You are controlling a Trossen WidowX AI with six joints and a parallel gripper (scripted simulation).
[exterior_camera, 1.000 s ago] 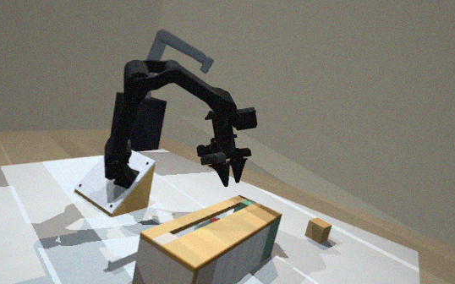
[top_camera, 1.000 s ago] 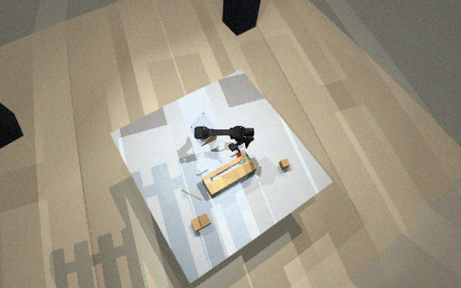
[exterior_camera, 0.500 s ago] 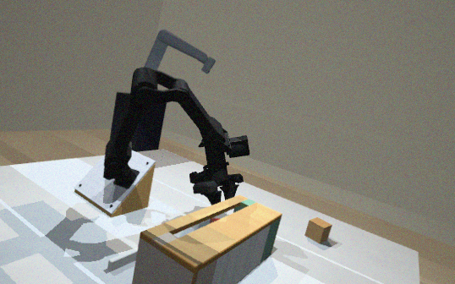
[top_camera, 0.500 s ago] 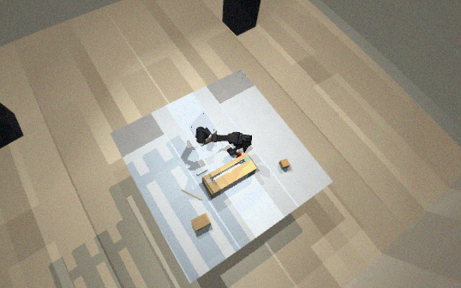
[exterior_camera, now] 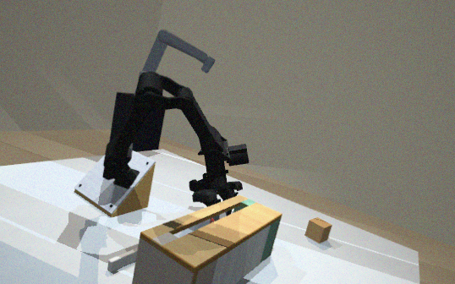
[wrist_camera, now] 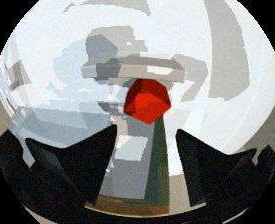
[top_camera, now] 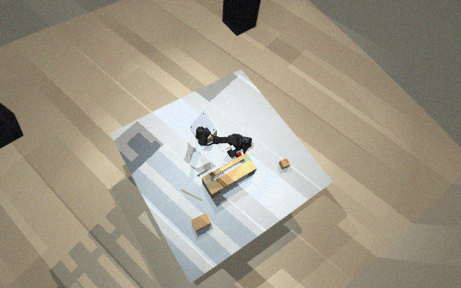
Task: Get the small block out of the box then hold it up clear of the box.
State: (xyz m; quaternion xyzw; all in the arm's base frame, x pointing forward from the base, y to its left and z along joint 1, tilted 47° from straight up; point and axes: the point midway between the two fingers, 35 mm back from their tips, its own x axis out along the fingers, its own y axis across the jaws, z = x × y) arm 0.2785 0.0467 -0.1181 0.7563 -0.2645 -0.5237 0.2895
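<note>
Now: the red block 3 cm below my gripper tip and 2 cm behind it. From my gripper tip the other things lie so: tan cube 25 cm to the left, 25 cm ahead, 2 cm below; then box 17 cm to the right, 4 cm ahead, 2 cm above; then thin stick 48 cm to the right, 4 cm below, 2 cm ahead.
</note>
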